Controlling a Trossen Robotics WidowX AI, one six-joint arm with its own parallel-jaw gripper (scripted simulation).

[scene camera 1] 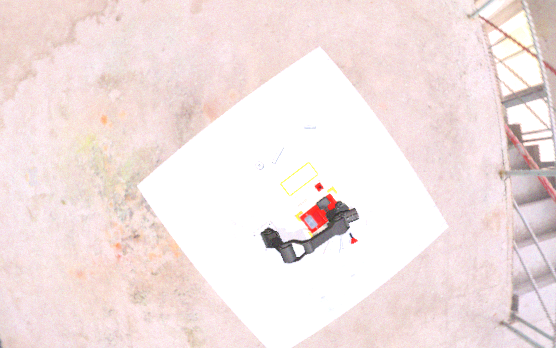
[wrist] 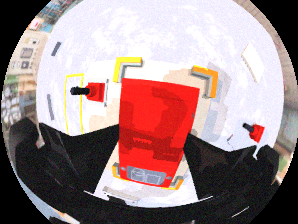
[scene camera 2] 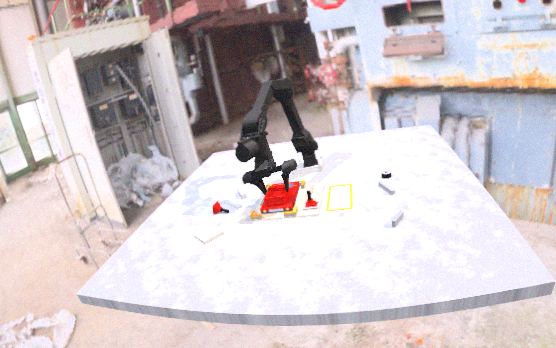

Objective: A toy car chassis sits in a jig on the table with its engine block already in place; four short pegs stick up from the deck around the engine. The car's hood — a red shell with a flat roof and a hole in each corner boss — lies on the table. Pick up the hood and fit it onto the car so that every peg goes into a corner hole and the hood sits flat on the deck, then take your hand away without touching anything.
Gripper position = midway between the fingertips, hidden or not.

My gripper [scene camera 2: 277, 194] holds a red hood [wrist: 154, 122].
My gripper shows as well in the wrist view [wrist: 152, 131].
